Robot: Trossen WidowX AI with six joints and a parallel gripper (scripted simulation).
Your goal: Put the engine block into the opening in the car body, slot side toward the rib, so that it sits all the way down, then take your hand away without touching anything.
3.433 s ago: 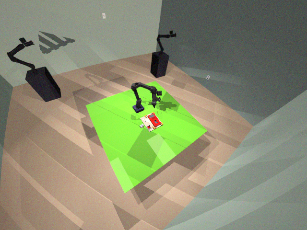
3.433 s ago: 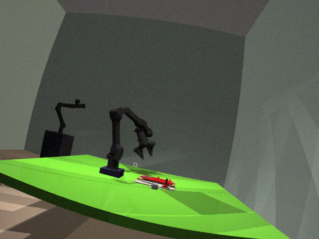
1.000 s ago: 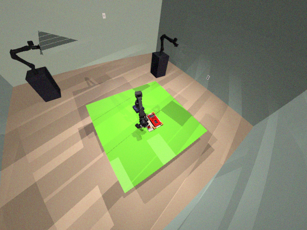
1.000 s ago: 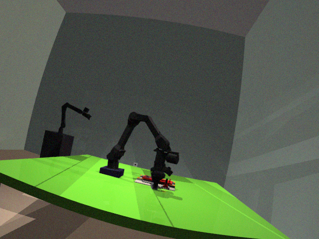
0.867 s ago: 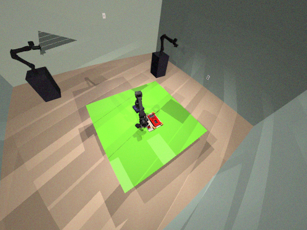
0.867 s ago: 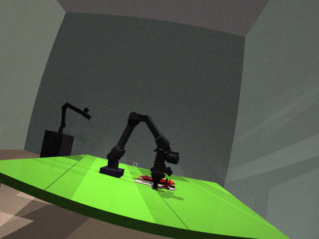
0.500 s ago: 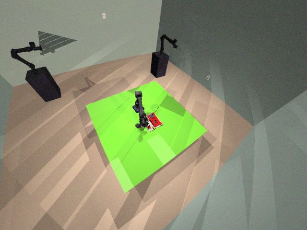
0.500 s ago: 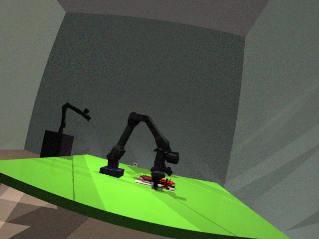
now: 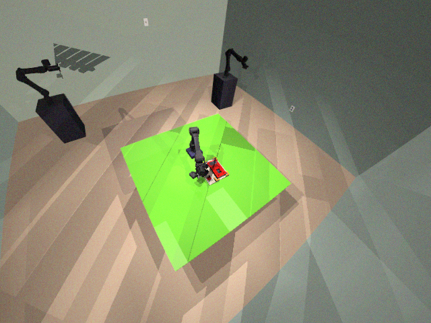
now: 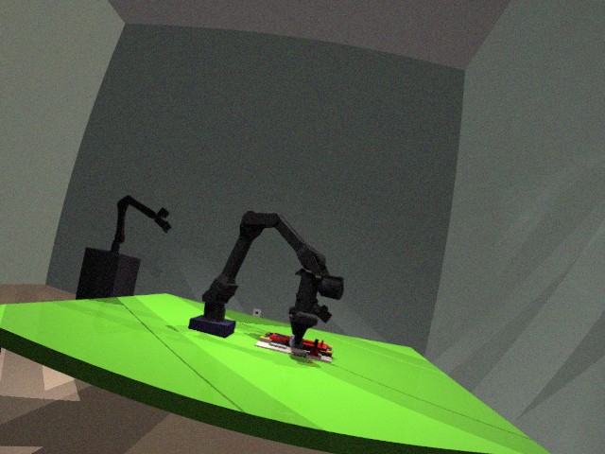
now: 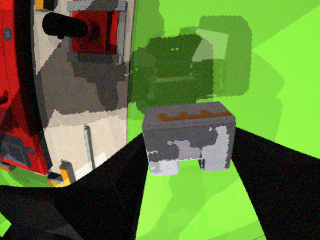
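My gripper tip is 8 cm to the right of the black peg, 6 cm short of it and 2 cm above it. From my gripper tip the other things lie so: engine block: 1 cm above; beige base plate: 18 cm to the left, 4 cm below.
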